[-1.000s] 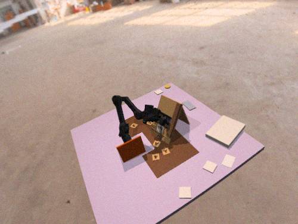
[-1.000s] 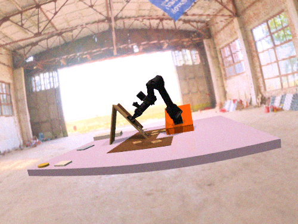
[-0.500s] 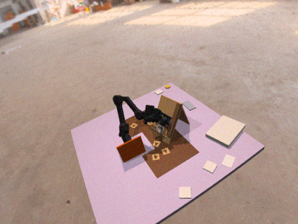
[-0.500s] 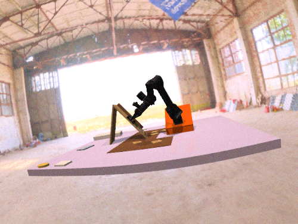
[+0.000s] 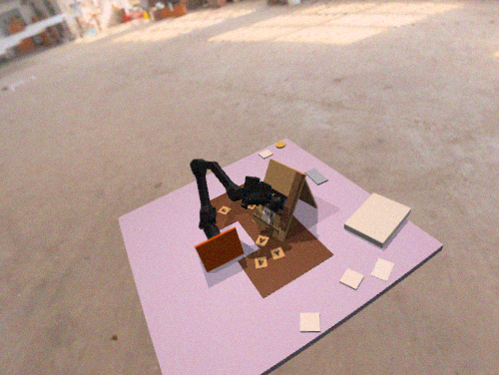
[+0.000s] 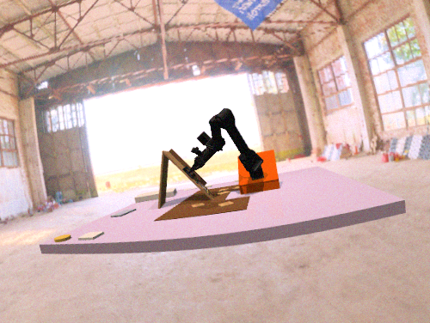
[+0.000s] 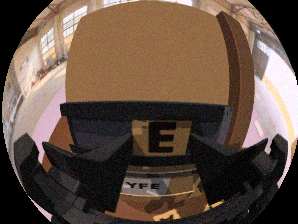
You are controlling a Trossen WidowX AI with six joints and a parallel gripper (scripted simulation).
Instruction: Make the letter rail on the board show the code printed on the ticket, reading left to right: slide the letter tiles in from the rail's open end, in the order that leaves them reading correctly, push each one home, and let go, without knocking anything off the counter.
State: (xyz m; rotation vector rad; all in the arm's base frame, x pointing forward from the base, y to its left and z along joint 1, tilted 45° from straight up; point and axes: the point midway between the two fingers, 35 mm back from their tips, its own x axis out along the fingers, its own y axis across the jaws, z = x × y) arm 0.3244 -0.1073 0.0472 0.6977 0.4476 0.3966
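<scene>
Now: the white ticket 60 mm behind my gripper tip, 10 mm to the left of it and 80 mm below it. From my gripper tip the other things lie so: cream slab (370 mm ahead, 330 mm to the right, 140 mm below); brown mat (150 mm behind, 30 mm to the left, 160 mm below); grey plate (370 mm ahead, 160 mm to the left, 150 mm below).
</scene>
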